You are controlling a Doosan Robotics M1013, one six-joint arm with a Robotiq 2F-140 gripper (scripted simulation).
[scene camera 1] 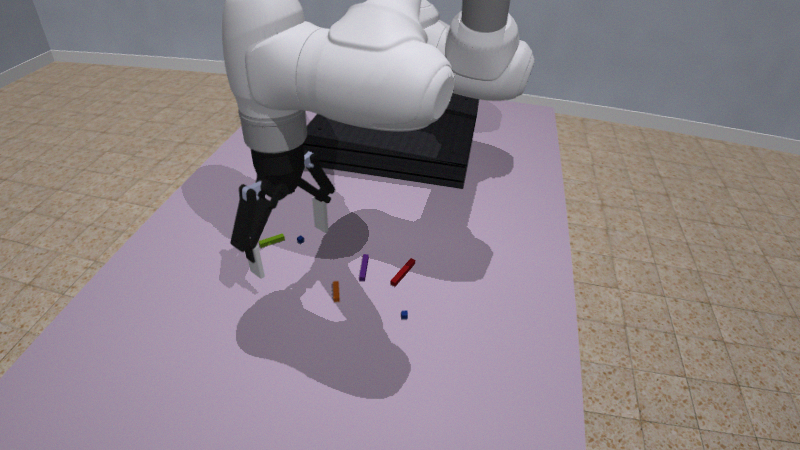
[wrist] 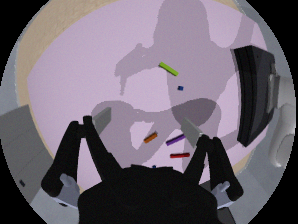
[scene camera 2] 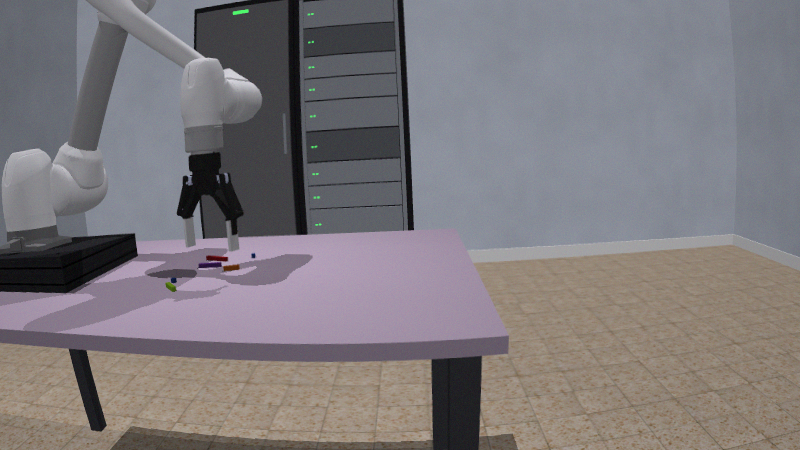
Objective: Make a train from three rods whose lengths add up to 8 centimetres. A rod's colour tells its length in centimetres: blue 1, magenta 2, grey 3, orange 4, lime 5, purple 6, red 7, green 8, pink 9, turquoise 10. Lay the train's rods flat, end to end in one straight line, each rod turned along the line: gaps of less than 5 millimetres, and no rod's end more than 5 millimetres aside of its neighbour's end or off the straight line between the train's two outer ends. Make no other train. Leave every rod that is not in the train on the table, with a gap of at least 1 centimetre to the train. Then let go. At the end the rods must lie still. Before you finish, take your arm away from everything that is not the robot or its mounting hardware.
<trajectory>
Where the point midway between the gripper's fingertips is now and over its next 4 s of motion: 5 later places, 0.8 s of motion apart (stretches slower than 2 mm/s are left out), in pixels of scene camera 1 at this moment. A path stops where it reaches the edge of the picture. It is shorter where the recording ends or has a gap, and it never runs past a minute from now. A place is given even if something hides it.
My gripper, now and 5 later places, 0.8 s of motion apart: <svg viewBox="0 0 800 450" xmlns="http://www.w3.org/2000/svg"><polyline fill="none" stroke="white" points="291,250 294,255 297,261 301,267 319,271 360,276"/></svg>
</trajectory>
